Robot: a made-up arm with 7 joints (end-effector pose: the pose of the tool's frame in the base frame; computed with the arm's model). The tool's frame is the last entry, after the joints. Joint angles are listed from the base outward.
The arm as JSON. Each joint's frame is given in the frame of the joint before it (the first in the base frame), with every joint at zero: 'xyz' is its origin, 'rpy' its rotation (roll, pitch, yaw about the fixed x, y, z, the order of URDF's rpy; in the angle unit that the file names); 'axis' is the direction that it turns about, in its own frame. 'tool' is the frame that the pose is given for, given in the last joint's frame.
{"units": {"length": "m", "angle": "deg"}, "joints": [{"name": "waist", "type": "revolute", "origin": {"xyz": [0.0, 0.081, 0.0], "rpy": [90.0, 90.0, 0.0]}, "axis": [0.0, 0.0, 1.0]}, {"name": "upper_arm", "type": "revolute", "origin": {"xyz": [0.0, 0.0, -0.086], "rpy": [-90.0, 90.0, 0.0]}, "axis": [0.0, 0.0, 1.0]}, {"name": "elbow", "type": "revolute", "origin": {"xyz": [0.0, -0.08, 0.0], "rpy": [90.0, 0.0, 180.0]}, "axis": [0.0, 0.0, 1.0]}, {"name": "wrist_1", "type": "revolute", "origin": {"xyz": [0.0, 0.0, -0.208], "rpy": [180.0, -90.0, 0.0]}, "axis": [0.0, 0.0, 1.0]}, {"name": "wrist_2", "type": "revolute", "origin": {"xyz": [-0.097, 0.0, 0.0], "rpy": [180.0, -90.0, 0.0]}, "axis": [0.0, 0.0, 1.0]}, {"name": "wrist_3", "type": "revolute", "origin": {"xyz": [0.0, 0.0, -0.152], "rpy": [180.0, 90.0, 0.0]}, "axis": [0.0, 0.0, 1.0]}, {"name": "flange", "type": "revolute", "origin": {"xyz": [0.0, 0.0, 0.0], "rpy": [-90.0, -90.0, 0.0]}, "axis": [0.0, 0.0, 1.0]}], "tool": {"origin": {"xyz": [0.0, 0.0, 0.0], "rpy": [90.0, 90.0, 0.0]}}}
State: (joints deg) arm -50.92 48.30 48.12 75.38 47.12 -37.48 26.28
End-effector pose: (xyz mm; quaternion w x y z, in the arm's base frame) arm 24.2 548.3 -187.6 0.6407 0.2175 -0.7264 -0.1208
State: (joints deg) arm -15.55 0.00 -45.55 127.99 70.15 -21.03 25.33
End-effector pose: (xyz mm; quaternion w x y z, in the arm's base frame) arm 96.3 26.9 -166.6 0.2432 -0.7651 -0.5579 0.2103
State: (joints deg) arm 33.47 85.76 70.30 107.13 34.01 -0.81 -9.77
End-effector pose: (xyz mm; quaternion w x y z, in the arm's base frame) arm -47.5 397.6 217.4 0.2058 -0.4479 0.8697 -0.0261
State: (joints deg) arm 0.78 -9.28 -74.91 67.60 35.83 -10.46 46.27
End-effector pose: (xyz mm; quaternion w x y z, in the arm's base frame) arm 64.6 -114.1 -341.2 0.4383 -0.7734 -0.2947 -0.3507
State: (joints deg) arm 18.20 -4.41 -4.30 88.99 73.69 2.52 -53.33
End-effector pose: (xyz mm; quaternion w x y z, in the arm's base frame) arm 326.4 125.9 -198.0 0.6783 -0.2552 -0.3864 0.5705
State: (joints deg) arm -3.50 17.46 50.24 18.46 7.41 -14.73 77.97
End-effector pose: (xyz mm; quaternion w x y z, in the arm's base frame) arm 20.9 382.1 -484.0 0.7997 -0.3158 -0.4936 0.1306
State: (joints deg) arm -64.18 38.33 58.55 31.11 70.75 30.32 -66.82
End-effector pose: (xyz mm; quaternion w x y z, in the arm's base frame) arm -263.4 563.9 -202.0 0.3807 0.6318 0.3096 0.6001
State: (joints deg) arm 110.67 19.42 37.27 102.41 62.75 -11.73 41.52
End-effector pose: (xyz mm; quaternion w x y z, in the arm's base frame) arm 92.8 383.9 241.8 0.6048 0.1217 0.7751 0.1366
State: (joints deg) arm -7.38 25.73 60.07 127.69 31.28 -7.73 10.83
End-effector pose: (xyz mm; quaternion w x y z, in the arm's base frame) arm 91.3 379.8 -60.4 0.2749 0.2739 -0.9216 -0.0118
